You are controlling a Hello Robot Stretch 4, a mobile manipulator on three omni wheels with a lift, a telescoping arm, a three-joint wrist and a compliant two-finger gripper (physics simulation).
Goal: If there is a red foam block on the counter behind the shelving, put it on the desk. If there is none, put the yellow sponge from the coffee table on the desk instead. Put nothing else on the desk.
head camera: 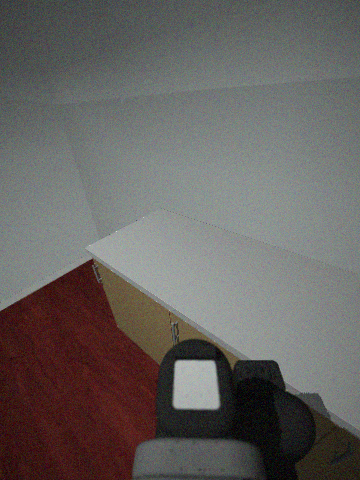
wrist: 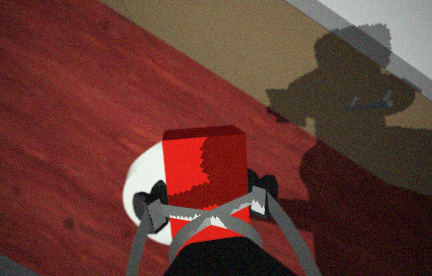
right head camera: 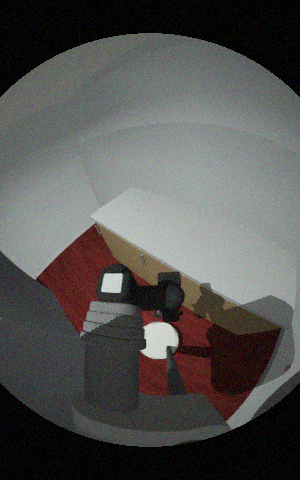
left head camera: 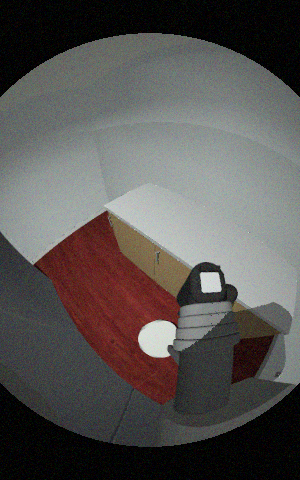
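Where they show: gripper, fingertip midpoint: (wrist: 205, 190); robot's base, link origin: (right head camera: 158, 339) (left head camera: 158, 337).
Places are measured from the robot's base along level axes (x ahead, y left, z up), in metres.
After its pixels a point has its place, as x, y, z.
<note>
In the wrist view the red foam block (wrist: 220, 165) @[0.201, -0.100, 0.989] is held upright between the two fingertips of my gripper (wrist: 205, 190) @[0.173, -0.087, 0.938], which is shut on it. The block hangs over the red floor beside the counter's front. In the right head camera view a thin sliver of red shows below the wrist; the fingers are mostly hidden there. The counter (head camera: 210, 270) @[0.802, -0.085, 0.883] (left head camera: 200, 230) @[0.734, -0.227, 0.883] (right head camera: 190, 245) @[0.579, -0.258, 0.883] has a pale top and tan doors. The desk, the coffee table, the yellow sponge and the shelving do not show.
A white round disc (left head camera: 157, 339) @[-0.008, 0.015, 0.187] (right head camera: 160, 341) @[-0.013, -0.031, 0.187] (wrist: 142, 187) @[0.041, 0.129, 0.187] is at the red floor (head camera: 60, 370) @[0.772, 0.956, -0.027] below the gripper. Grey walls stand behind and to the left of the counter. The arm's shadow falls on the counter's front and the floor.
</note>
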